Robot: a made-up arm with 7 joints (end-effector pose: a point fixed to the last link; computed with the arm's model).
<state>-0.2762 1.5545 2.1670 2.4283 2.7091 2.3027 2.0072</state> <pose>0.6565 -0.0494 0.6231 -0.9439 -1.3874 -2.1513</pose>
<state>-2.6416 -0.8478 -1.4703 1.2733 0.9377 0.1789 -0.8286</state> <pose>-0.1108 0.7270 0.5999 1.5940 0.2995 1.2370</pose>
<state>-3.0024 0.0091 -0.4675 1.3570 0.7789 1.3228 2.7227</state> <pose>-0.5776 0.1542 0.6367 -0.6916 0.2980 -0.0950</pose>
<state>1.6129 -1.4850 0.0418 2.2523 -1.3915 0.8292 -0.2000</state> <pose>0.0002 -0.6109 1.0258 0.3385 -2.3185 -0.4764</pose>
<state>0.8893 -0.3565 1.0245 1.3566 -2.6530 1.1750 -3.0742</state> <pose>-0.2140 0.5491 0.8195 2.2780 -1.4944 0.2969</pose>
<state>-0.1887 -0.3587 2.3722 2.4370 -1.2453 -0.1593 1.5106</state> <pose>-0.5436 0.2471 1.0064 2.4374 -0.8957 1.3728</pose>
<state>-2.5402 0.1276 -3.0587 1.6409 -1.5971 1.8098 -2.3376</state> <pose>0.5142 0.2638 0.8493 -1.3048 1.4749 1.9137</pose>
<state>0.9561 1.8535 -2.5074 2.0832 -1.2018 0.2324 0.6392</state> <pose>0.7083 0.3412 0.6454 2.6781 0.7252 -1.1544</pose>
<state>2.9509 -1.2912 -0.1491 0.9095 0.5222 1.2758 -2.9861</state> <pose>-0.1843 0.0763 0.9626 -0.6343 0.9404 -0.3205</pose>
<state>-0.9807 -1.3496 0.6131 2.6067 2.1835 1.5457 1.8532</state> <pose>-0.2459 0.7183 0.7638 0.6851 -0.0103 -0.1201</pose>
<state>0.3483 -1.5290 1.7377 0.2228 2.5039 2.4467 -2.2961</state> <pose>-0.0849 0.3817 0.3422 -1.6929 -0.0295 -2.5680</pose>
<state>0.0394 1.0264 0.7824 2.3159 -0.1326 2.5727 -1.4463</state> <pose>0.4662 0.3396 0.4272 1.0921 0.9433 1.9807</pose>
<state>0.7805 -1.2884 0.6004 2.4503 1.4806 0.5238 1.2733</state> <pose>-0.5467 -0.2918 1.0096 2.1743 0.6520 1.3896</pose>
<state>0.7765 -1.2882 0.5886 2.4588 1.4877 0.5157 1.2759</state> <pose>-0.5442 -0.2965 1.0098 2.1893 0.6590 1.3891</pose>
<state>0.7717 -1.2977 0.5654 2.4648 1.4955 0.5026 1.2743</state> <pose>-0.5415 -0.3061 1.0068 2.2225 0.6532 1.3926</pose>
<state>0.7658 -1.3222 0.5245 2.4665 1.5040 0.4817 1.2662</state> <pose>-0.5385 -0.3236 0.9986 2.2845 0.6274 1.4019</pose>
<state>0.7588 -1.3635 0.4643 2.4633 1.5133 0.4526 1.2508</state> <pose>-0.5351 -0.3502 0.9829 2.3773 0.5796 1.4187</pose>
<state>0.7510 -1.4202 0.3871 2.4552 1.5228 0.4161 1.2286</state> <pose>-0.5308 -0.3855 0.9583 2.4979 0.5119 1.4427</pose>
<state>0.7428 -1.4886 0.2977 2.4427 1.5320 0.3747 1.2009</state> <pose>-0.5249 -0.4273 0.9242 2.6389 0.4300 1.4722</pose>
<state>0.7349 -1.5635 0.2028 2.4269 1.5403 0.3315 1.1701</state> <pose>-0.5169 -0.4719 0.8813 -2.7089 -0.3323 -1.4604</pose>
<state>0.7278 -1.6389 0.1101 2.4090 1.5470 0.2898 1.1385</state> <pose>-0.5064 -0.5148 0.8328 -2.6141 -0.2290 -1.3645</pose>
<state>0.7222 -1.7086 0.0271 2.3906 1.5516 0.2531 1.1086</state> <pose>-0.4940 -0.5519 0.7838 -2.5210 -0.1501 -1.2777</pose>
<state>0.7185 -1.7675 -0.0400 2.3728 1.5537 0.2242 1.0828</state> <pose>-0.4814 -0.5805 0.7404 -2.4412 -0.0950 -1.2059</pose>
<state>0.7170 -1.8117 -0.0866 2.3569 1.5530 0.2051 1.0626</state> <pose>-0.4705 -0.5999 0.7078 -2.3836 -0.0589 -1.1535</pose>
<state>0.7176 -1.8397 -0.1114 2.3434 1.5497 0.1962 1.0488</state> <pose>-0.4633 -0.6106 0.6890 -2.3523 -0.0367 -1.1220</pose>
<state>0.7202 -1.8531 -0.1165 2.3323 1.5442 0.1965 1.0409</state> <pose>-0.4603 -0.6141 0.6831 -2.3452 -0.0237 -1.1099</pose>
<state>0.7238 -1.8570 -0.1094 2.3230 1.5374 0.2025 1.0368</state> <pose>-0.4602 -0.6132 0.6857 -2.3536 -0.0154 -1.1101</pose>
